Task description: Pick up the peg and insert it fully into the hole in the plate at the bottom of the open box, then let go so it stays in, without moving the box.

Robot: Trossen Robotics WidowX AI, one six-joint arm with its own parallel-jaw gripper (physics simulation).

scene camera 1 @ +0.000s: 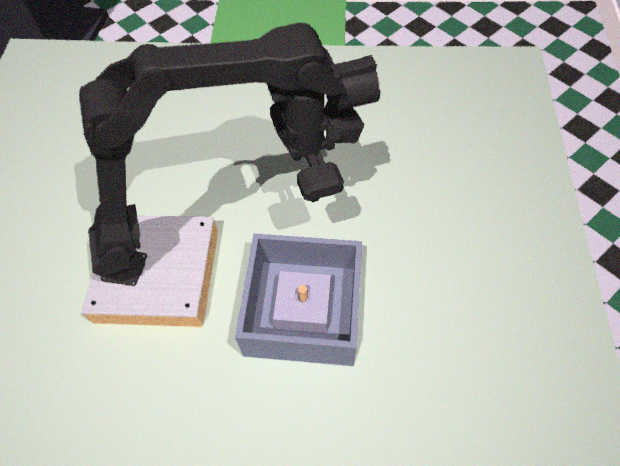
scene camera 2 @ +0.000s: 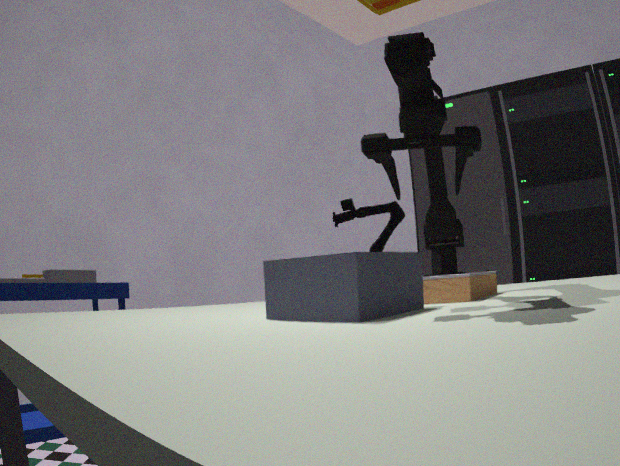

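Note:
The orange peg stands upright at the middle of the pale plate, with a short stub showing above the plate's top. Its lower part is hidden in the plate. The plate lies on the floor of the open grey-blue box, whose walls hide the peg and plate in the scene camera 2 view. My gripper is open and empty, its fingers wide apart and pointing down. It hangs above the table, higher than the box and behind it in the scene camera 1 view, apart from the peg.
The arm's base stands on a wooden block to the left of the box in the scene camera 1 view, with a narrow gap between block and box. Dark cabinets and a second small dark arm show in the background of the scene camera 2 view.

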